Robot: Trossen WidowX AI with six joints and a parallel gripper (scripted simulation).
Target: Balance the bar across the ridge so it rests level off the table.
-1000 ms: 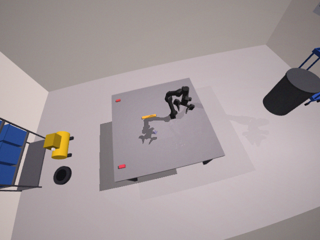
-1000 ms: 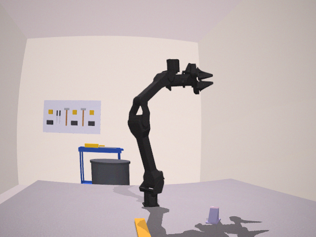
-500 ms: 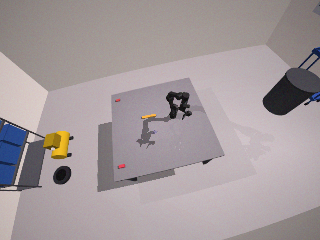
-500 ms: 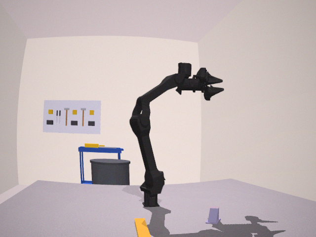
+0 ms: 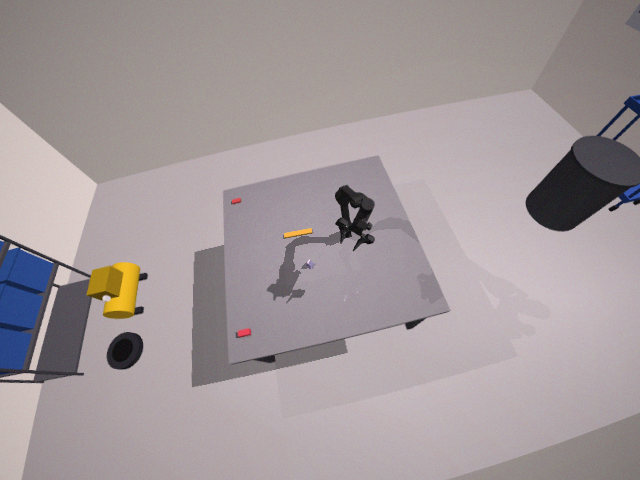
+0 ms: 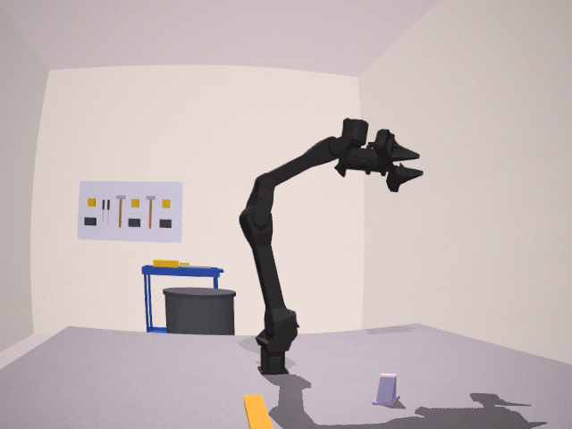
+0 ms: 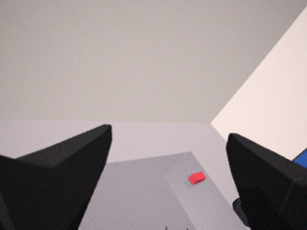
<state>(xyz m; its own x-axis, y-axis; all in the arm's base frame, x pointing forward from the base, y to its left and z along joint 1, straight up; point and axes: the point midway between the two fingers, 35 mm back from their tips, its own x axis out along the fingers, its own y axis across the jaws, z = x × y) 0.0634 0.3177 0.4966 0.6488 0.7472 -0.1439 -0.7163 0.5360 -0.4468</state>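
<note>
My gripper tip is now 480 mm above the orange bar, 430 mm to the left of it and 230 mm short of it.
</note>
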